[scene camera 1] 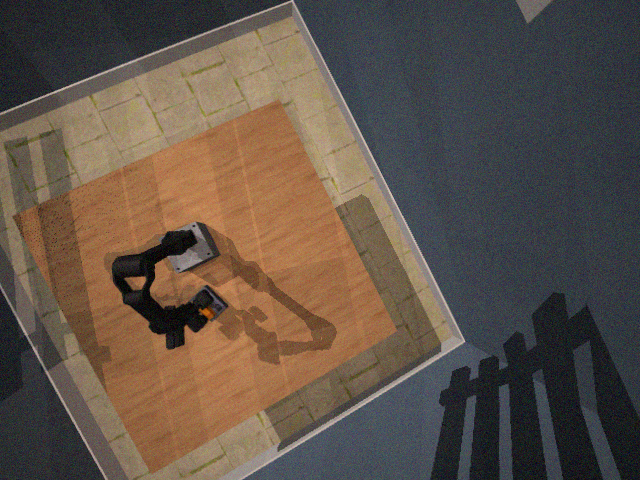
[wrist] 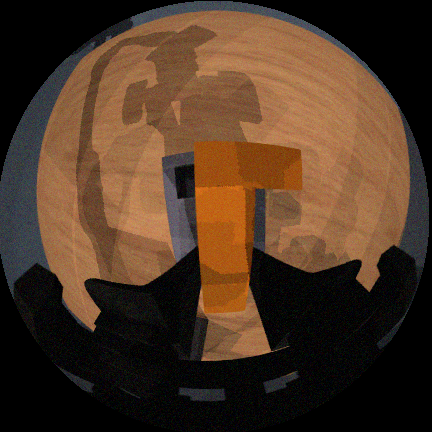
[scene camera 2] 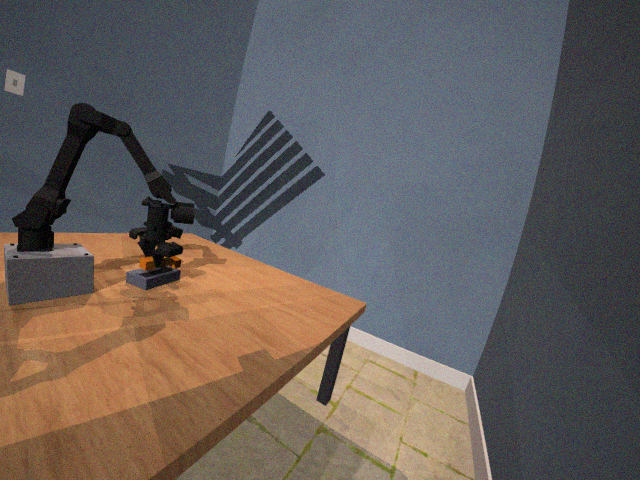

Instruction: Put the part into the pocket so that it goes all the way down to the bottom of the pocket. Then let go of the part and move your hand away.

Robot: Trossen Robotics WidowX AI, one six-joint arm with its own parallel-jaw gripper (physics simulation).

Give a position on a grey pocket block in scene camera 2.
148, 279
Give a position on an orange part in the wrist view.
At 226, 173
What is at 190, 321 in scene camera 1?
My gripper.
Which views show my gripper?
Scene camera 1, the wrist view and scene camera 2: all of them.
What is my gripper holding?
An orange part.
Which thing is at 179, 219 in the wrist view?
A grey pocket block.
